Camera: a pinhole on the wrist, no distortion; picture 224 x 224 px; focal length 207.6 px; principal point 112.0 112.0 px. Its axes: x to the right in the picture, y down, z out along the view. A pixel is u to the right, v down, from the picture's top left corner.
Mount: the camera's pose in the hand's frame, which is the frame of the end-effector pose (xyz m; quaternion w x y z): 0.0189 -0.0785 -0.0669 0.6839 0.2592 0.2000 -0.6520
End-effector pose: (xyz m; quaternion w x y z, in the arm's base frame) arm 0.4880 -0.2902 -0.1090 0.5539 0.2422 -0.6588 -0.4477
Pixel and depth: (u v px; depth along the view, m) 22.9 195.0 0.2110
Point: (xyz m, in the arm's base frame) 0.2882 -0.3710 -0.1805
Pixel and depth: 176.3 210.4 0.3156
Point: 0.2570 -0.5398 -0.3261
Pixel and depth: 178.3 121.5 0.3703
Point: 0.2668 -0.4497 -0.4391
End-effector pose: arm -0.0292 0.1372 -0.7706 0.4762 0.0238 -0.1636 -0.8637
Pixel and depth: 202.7 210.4 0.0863
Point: -0.1874 0.1646 -0.8305
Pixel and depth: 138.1 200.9 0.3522
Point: -0.4165 0.2259 -0.6674
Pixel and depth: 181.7 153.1 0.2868
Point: -0.3534 0.2743 -0.7649
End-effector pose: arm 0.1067 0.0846 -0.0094 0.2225 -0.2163 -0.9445 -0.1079
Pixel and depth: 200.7 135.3 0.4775
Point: -0.2518 -0.3088 -0.2061
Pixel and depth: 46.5 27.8 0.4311
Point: 0.0263 -0.0945 -0.4222
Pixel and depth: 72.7 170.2 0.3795
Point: -0.1927 -0.0196 -0.2425
